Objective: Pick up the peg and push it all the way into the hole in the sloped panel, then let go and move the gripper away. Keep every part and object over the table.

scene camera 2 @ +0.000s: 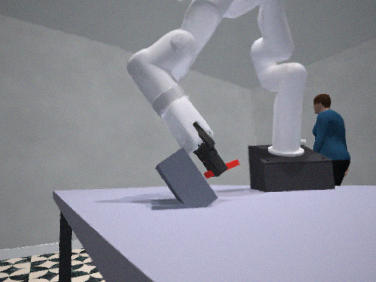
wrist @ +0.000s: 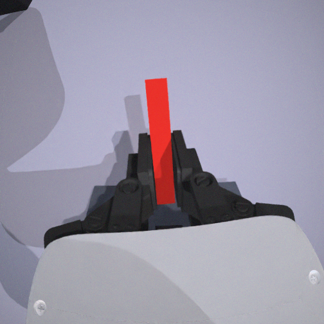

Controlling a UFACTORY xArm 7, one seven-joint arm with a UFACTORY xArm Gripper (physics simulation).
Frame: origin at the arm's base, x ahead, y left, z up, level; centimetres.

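Seen in the pictures: gripper, between the fingertips: (scene camera 2: 220, 173); arm's base, origin of its link: (scene camera 2: 285, 151).
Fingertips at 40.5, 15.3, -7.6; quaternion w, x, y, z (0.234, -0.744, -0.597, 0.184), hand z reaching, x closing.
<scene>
Pixels of each thing's top centre, then the offset from my fingertips to it, as dx, dy, dz. Level surfaces: height alone.
- red peg, centre of its top: (scene camera 2: 221, 159) -0.4, +0.1, +2.8
- grey-blue sloped panel, centre of its top: (scene camera 2: 179, 151) +8.6, -2.1, +4.7
- pale lilac table, height of its surface: dz -6.1
The red peg (scene camera 2: 233, 164) (wrist: 159, 110) is held between the fingers of my gripper (scene camera 2: 217, 169) (wrist: 161, 150), which is shut on it. The peg is tilted above the table, its lower end towards the panel and its other end sticking out higher, towards the robot base. The grey-blue sloped panel (scene camera 2: 186, 176) (wrist: 227, 189) stands on the table, just left of the gripper in the scene view. There the peg's lower end shows close to the panel's face, with a small gap. In the wrist view the fingers cover much of the panel; its hole cannot be made out clearly.
The pale lilac table (scene camera 2: 215, 240) (wrist: 260, 100) carries the black base box (scene camera 2: 295, 175) of the arm, right of the peg. The table's left edge lies beyond the panel. A person in a blue top (scene camera 2: 331, 132) stands behind the base box.
</scene>
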